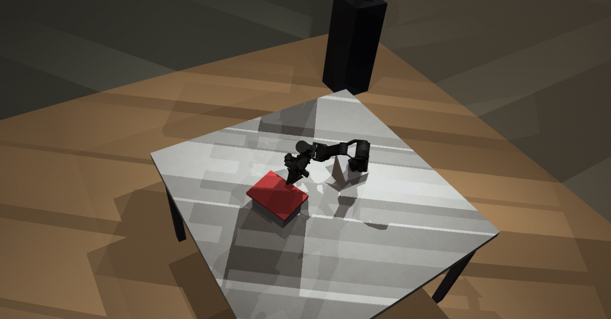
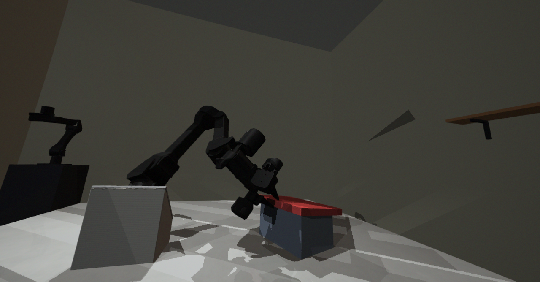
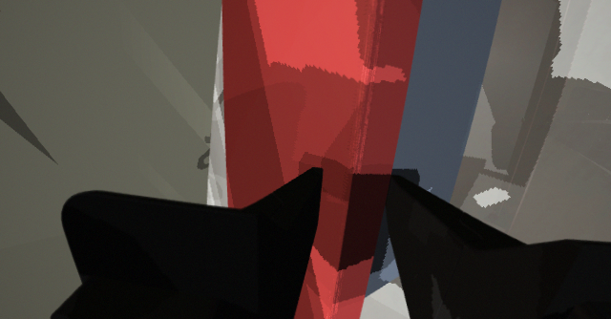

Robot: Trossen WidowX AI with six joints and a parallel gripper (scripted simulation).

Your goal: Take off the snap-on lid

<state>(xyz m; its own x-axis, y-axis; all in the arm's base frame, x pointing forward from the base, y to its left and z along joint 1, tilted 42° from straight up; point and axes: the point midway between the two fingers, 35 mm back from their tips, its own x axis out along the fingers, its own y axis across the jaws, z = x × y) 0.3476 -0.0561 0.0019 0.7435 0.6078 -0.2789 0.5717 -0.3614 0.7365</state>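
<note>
Now: gripper tip 7 cm short of the red lid and 3 cm to the right of it. Also, from my gripper tip: storage box: 7 cm ahead, 3 cm to the left, 6 cm below.
</note>
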